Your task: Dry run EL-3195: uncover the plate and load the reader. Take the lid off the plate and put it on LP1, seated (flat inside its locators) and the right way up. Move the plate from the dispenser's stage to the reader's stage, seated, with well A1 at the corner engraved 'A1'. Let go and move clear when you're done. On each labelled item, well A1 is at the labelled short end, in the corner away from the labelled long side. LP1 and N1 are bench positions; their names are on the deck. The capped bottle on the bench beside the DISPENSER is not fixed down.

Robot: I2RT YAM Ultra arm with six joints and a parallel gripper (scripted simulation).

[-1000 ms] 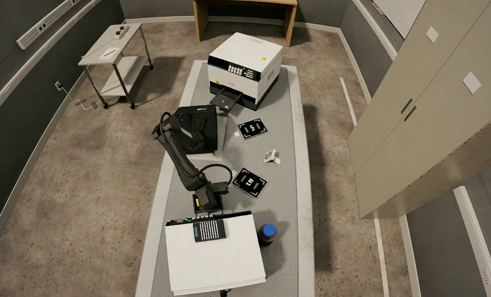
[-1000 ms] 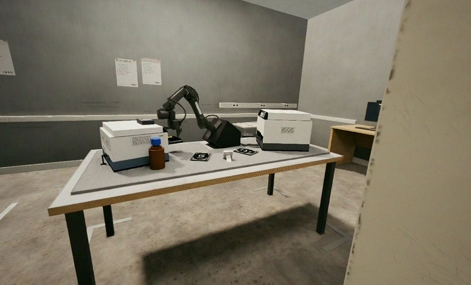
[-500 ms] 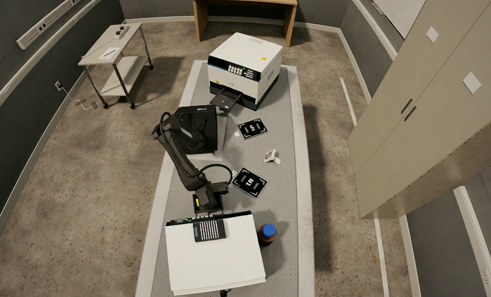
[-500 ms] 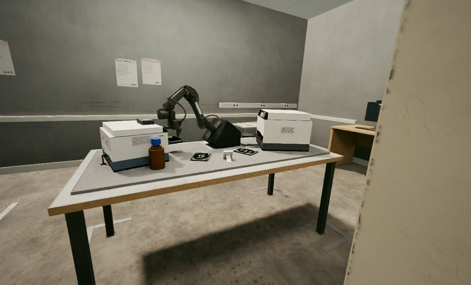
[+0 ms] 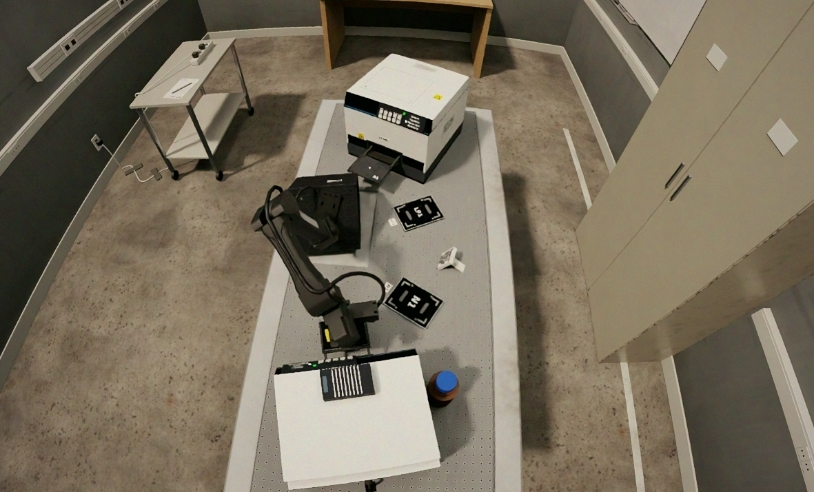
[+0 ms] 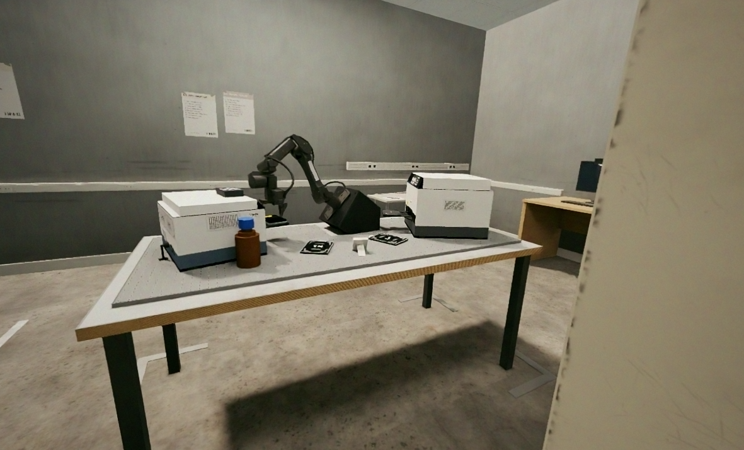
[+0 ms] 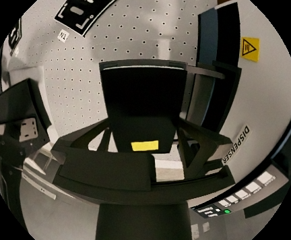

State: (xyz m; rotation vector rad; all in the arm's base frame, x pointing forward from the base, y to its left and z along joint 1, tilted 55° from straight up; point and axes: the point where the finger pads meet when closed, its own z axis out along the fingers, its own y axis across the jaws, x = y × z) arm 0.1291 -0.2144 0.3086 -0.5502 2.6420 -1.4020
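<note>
Now: hand right at the black plate. The rest, counted from my hand: well plate 10 mm below; then blue-capped bottle 300 mm ahead, 130 mm to the right.
</note>
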